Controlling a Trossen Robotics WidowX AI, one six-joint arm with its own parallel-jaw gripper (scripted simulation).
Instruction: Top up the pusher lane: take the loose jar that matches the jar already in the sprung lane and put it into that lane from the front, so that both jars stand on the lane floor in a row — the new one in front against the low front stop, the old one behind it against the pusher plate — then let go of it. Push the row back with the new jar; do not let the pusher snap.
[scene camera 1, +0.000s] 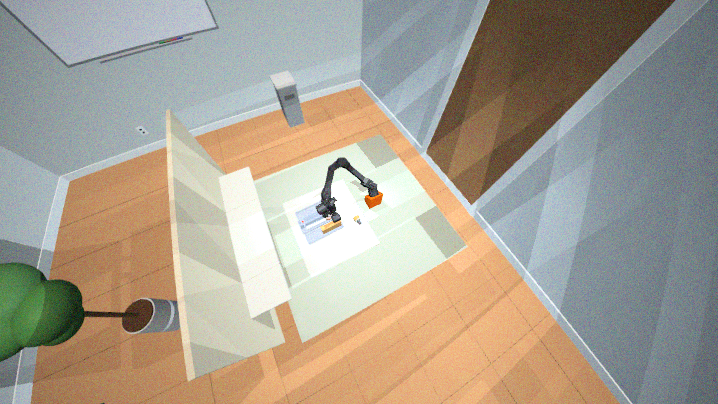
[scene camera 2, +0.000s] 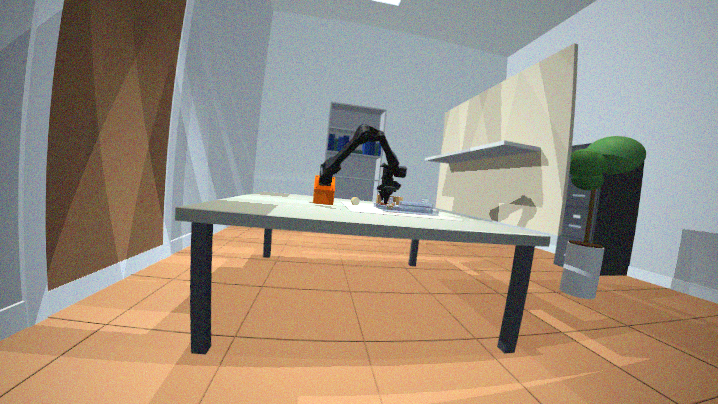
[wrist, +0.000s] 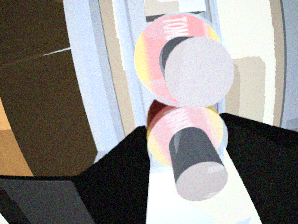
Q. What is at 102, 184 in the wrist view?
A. My gripper.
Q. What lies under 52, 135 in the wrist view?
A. A tan block.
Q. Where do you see a shelf wall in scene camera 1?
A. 217, 330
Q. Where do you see a shelf wall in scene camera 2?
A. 536, 107
